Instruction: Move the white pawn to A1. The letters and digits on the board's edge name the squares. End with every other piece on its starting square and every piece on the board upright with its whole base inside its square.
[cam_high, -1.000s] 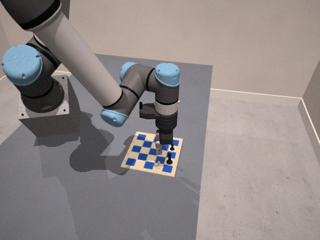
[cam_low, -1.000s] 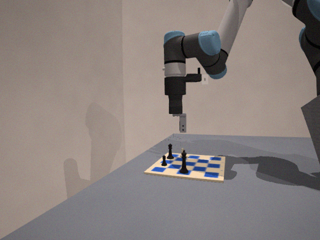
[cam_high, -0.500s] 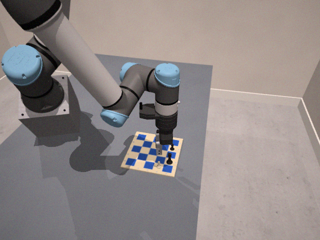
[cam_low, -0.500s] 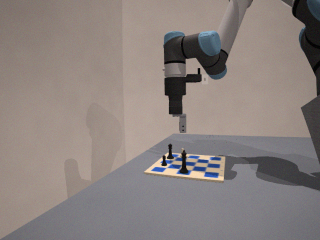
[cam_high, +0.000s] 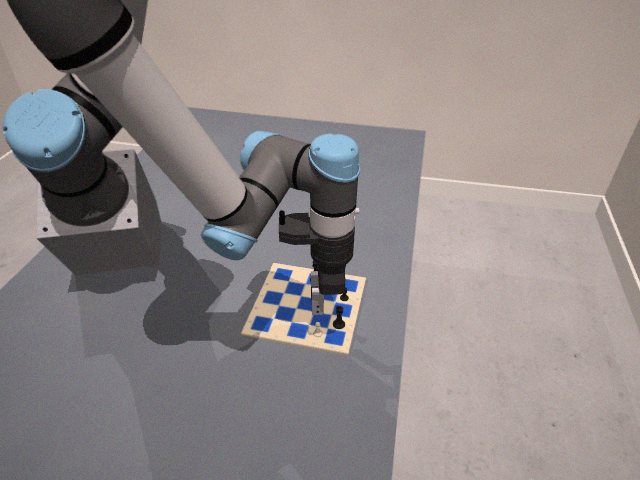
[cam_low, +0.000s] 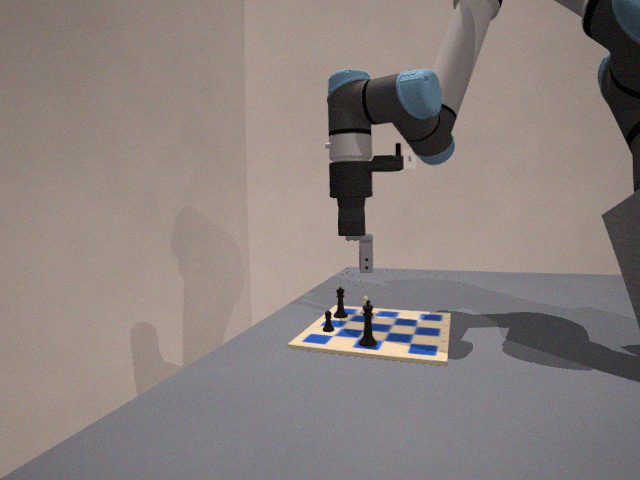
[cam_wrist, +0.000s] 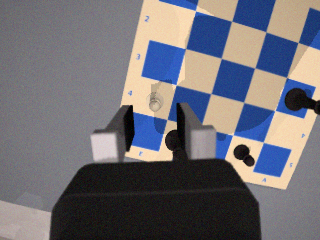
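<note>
My hand is 8 cm above the white pawn. From my hand the other things lie so: black pawn 11 cm to the left, 8 cm below, 3 cm ahead; then chessboard 10 cm below, 7 cm to the left, 4 cm behind; then queen 7 cm below, 4 cm to the left, 4 cm ahead.
</note>
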